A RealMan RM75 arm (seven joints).
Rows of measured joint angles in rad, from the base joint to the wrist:
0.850, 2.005, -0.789, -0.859, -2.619, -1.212, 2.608
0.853, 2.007, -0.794, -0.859, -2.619, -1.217, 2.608
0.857, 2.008, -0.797, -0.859, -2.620, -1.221, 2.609
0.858, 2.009, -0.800, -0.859, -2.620, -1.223, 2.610
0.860, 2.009, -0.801, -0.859, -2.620, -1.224, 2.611
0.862, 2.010, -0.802, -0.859, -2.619, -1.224, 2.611
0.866, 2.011, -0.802, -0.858, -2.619, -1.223, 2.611
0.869, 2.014, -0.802, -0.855, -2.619, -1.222, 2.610
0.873, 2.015, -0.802, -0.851, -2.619, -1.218, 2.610
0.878, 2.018, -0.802, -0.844, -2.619, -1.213, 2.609
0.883, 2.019, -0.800, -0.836, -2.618, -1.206, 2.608
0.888, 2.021, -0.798, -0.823, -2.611, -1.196, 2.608
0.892, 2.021, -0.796, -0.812, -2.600, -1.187, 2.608
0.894, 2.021, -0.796, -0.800, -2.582, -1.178, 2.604
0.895, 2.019, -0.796, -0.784, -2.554, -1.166, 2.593
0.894, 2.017, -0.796, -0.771, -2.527, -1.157, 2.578
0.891, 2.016, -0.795, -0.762, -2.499, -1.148, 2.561
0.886, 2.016, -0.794, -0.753, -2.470, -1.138, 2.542
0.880, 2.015, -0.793, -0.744, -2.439, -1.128, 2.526
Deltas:
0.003, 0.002, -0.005, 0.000, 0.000, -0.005, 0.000
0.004, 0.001, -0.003, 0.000, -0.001, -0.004, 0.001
0.001, 0.001, -0.003, 0.000, 0.000, -0.002, 0.001
0.002, 0.000, -0.001, 0.000, 0.000, -0.001, 0.001
0.002, 0.001, -0.001, 0.000, 0.001, 0.000, 0.000
0.004, 0.001, 0.000, 0.001, 0.000, 0.001, 0.000
0.003, 0.003, 0.000, 0.003, 0.000, 0.001, -0.001
0.004, 0.001, 0.000, 0.004, 0.000, 0.004, 0.000
0.005, 0.003, 0.000, 0.007, 0.000, 0.005, -0.001
0.005, 0.001, 0.002, 0.008, 0.001, 0.007, -0.001
0.005, 0.002, 0.002, 0.013, 0.007, 0.010, 0.000
0.004, 0.000, 0.002, 0.011, 0.011, 0.009, 0.000
0.002, 0.000, 0.000, 0.012, 0.018, 0.009, -0.004
0.001, -0.002, 0.000, 0.016, 0.028, 0.012, -0.011
-0.001, -0.002, 0.000, 0.013, 0.027, 0.009, -0.015
-0.003, -0.001, 0.001, 0.009, 0.028, 0.009, -0.017
-0.005, 0.000, 0.001, 0.009, 0.029, 0.010, -0.019
-0.006, -0.001, 0.001, 0.009, 0.031, 0.010, -0.016

